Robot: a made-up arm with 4 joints.
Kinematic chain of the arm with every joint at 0, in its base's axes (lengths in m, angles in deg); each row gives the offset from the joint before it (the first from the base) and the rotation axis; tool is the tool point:
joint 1: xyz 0 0 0.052 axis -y
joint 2: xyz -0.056 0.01 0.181 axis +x
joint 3: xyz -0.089 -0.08 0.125 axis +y
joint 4: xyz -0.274 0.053 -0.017 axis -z
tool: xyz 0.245 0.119 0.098
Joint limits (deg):
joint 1: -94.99..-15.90
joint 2: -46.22..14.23
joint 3: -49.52..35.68
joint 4: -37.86..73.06
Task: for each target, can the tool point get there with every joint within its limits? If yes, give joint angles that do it. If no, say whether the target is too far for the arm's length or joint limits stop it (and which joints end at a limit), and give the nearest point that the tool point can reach.
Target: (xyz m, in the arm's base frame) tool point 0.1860 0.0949 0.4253
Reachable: yes | joints -54.90 -2.69 -24.47 3.66
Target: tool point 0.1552 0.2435 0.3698
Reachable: yes | joints -76.00 -28.62 -26.59 -24.44
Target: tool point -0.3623 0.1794 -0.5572
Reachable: no: joint limits stop it (at a limit: joint 1, joint 2, joint 3, joint 4) | nearest point -0.2765 0.2042 0.1995 | short by 0.762 m
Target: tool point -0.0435 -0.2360 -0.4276
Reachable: no: joint limits stop it (at a limit: joint 1, joint 2, joint 3) | nearest point 0.3559 -0.1353 0.1285 | short by 0.692 m
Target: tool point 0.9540 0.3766 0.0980
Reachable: no: too far | nearest point 0.5184 0.1632 0.2301 | short by 0.503 m
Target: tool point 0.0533 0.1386 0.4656
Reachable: yes | joints -42.51 3.26 -38.88 -11.24
